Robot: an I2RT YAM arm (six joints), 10 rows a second.
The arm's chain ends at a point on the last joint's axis. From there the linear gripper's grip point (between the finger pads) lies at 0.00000 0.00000 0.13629 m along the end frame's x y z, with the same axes.
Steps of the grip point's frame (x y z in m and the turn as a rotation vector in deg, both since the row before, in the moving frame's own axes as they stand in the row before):
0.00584 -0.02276 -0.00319 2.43 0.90 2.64
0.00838 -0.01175 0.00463 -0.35 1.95 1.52
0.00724 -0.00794 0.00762 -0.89 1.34 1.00
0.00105 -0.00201 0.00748 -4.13 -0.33 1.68
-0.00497 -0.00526 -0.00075 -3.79 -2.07 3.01
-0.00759 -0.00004 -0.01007 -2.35 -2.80 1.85
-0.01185 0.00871 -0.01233 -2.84 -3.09 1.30
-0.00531 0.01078 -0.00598 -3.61 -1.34 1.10
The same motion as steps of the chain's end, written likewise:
0.00357 -0.01703 -0.00305 2.43 0.90 2.64
0.00375 -0.01264 0.00471 -0.35 1.95 1.52
0.00407 -0.01008 0.00767 -0.89 1.34 1.00
0.00198 -0.01181 0.00784 -4.13 -0.33 1.68
0.00018 -0.01413 -0.00036 -3.79 -2.07 3.01
-0.00085 -0.00552 -0.00979 -2.35 -2.80 1.85
-0.00443 0.00204 -0.01196 -2.84 -3.09 1.30
-0.00204 0.00223 -0.00567 -3.61 -1.34 1.10

